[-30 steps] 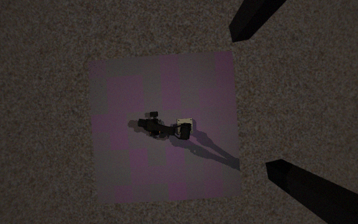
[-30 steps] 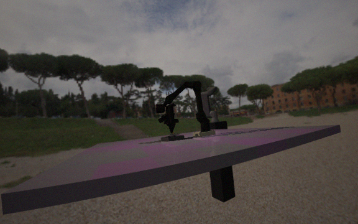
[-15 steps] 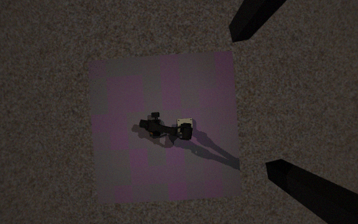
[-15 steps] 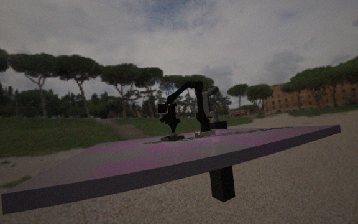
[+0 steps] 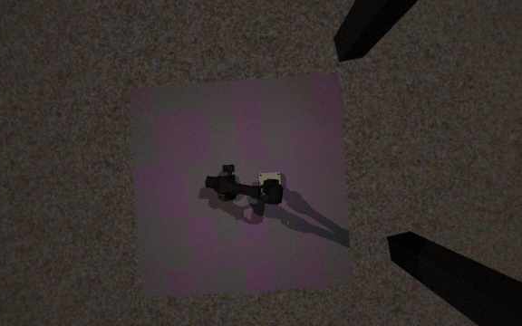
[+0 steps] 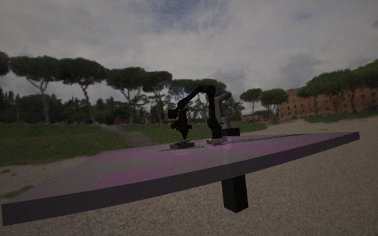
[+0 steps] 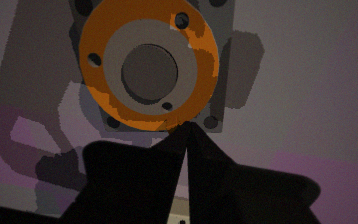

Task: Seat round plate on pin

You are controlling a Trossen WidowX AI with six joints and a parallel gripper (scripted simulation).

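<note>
My gripper tip is 20 mm short of the round plate, 20 mm to the right of it and 10 mm above it. From my gripper tip the other things lie so: base (40 mm ahead, 30 mm to the left, 20 mm below).
</note>
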